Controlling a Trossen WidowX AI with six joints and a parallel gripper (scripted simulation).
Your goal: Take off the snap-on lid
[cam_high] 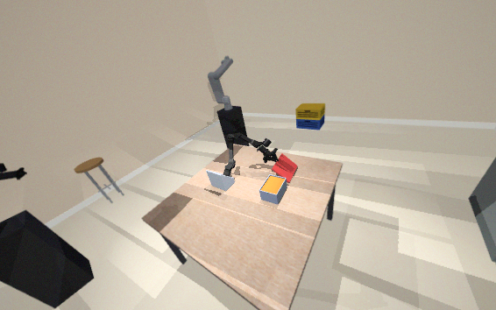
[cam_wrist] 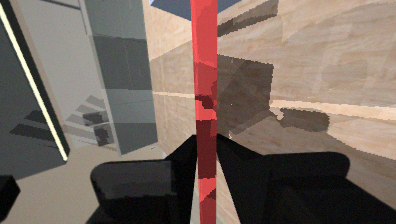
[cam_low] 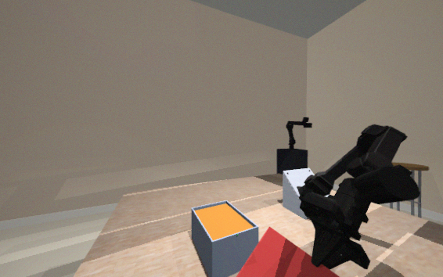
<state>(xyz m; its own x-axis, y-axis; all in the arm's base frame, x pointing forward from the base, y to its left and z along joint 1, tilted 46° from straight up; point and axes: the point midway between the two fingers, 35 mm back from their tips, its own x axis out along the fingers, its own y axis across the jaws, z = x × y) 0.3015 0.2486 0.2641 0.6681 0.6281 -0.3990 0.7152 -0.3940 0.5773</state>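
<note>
Right now my gripper tip is 60 mm short of the lid, 10 mm to the right of it and 50 mm above it. The rest, counted from my gripper tip: storage box (120 mm ahead, 250 mm to the right, 70 mm below).
</note>
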